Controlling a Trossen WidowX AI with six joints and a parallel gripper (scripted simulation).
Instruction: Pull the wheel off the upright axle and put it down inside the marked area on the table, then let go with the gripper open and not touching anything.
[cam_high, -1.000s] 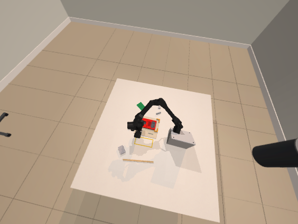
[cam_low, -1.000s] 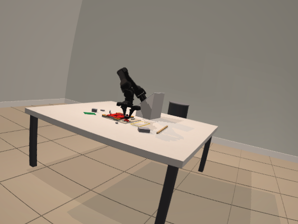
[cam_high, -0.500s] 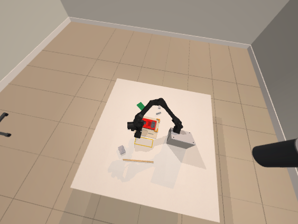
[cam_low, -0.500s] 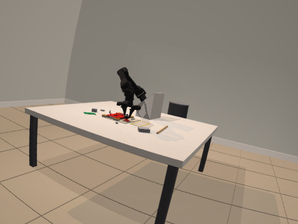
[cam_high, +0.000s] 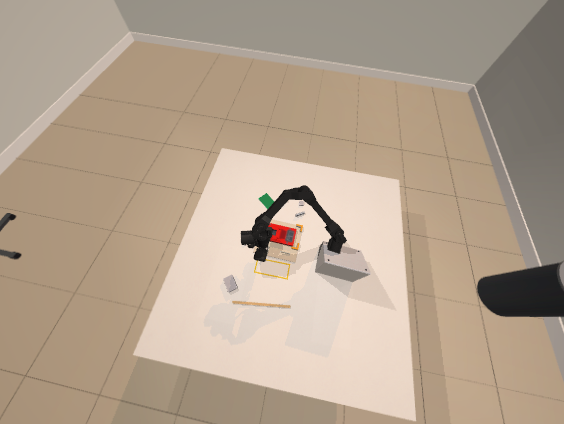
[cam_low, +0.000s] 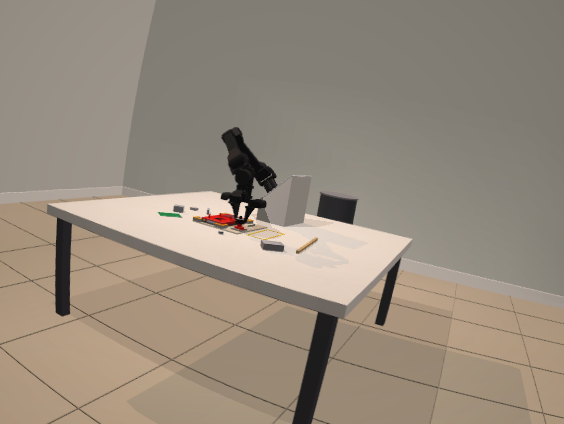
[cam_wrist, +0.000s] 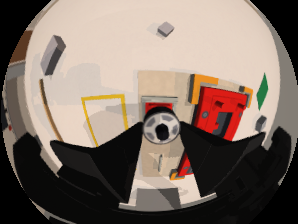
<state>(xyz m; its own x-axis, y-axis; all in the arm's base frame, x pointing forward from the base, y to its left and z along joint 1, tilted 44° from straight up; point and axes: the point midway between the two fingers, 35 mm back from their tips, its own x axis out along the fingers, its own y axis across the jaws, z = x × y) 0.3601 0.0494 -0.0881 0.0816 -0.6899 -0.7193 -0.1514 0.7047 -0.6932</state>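
The wheel is right at my gripper tip. From my gripper tip the other things lie so: wooden stick 27 cm to the left, 9 cm behind, 4 cm below; then green card 31 cm to the right, 11 cm ahead, 4 cm below.
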